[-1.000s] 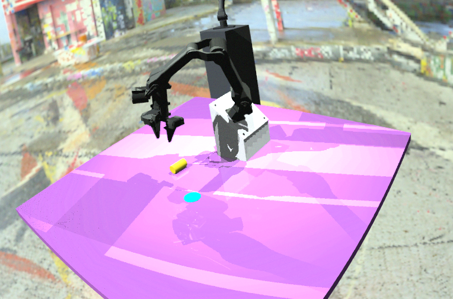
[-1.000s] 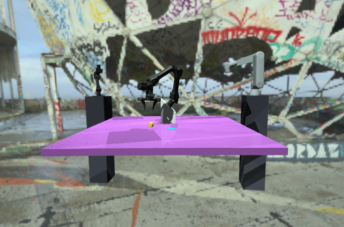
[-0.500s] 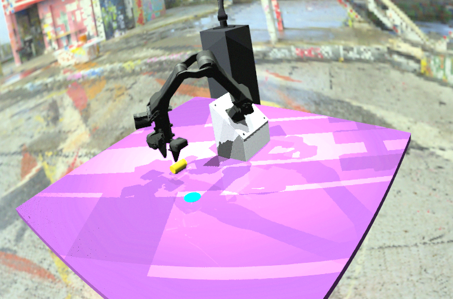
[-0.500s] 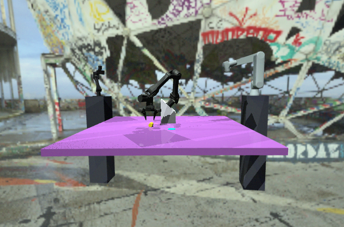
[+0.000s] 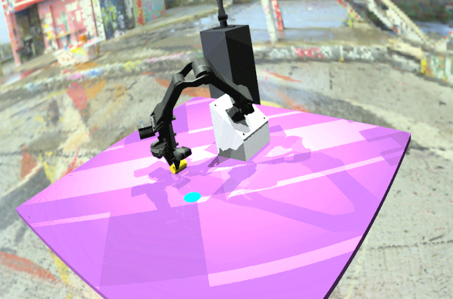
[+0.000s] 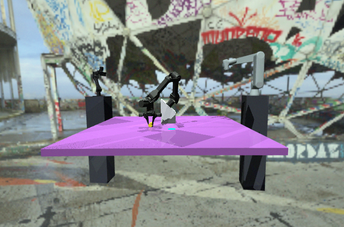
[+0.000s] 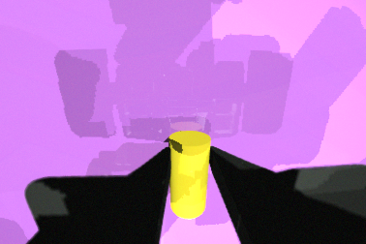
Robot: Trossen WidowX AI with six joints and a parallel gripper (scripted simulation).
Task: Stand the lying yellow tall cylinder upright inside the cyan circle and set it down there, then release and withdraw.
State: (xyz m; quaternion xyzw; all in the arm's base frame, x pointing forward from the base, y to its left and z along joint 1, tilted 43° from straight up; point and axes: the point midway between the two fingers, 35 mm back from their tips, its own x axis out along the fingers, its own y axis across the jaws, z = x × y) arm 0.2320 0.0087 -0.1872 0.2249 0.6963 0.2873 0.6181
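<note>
The cyan circle lies 80 mm ahead of my gripper tip, 190 mm to the left of it and 20 mm below it. From my gripper tip the other things lie so: yellow cylinder 20 mm behind.
</note>
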